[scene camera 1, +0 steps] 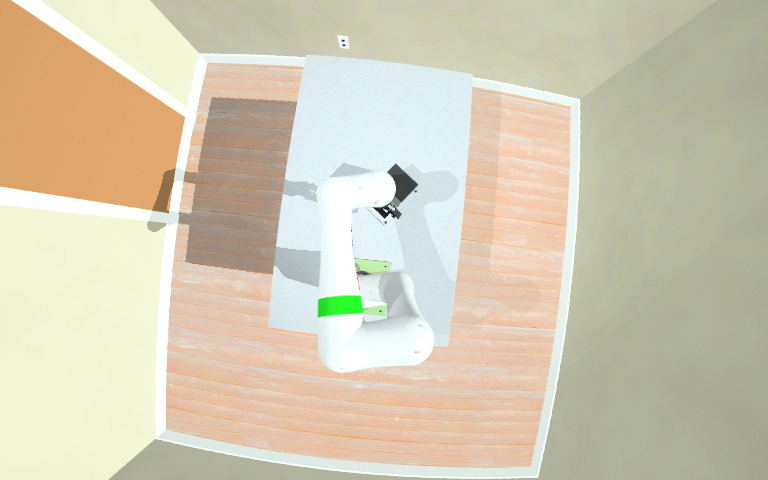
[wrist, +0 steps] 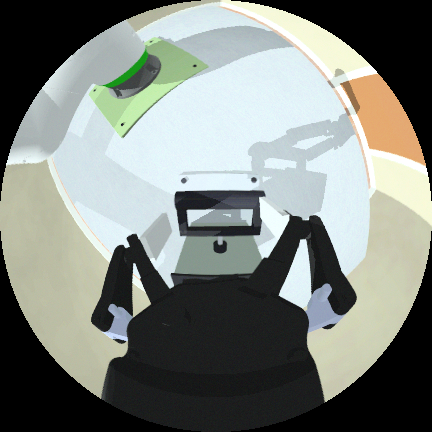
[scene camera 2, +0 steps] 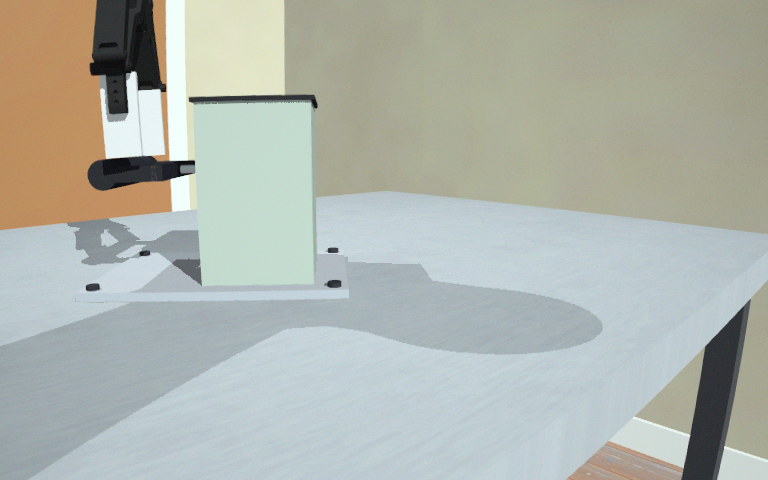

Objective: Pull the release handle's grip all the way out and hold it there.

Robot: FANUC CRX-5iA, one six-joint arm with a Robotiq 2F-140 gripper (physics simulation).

Note:
In view: the gripper [scene camera 2: 139, 156] and a bolted base plate [wrist: 198, 181].
The gripper also shows in the wrist view [wrist: 213, 214].

